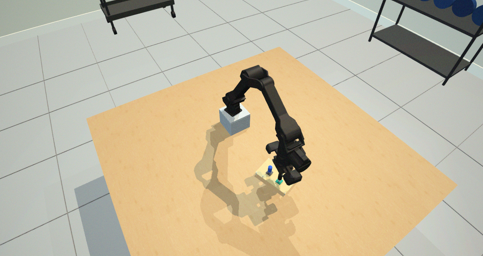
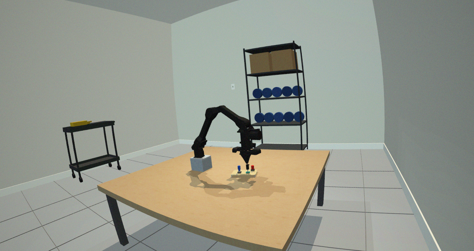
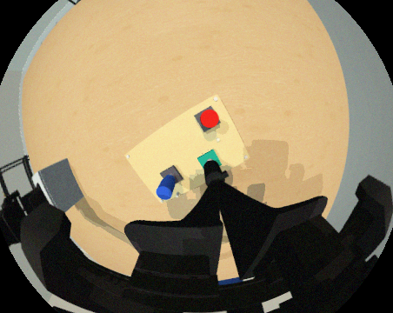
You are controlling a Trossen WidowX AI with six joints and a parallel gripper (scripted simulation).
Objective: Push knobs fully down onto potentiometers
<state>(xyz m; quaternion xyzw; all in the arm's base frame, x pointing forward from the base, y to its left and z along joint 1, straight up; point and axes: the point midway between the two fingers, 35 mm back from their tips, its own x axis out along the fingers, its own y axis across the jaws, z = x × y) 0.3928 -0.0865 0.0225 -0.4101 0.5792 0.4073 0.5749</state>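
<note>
Right now the blue knob is 60 mm behind my gripper tip and 40 mm below it.
</note>
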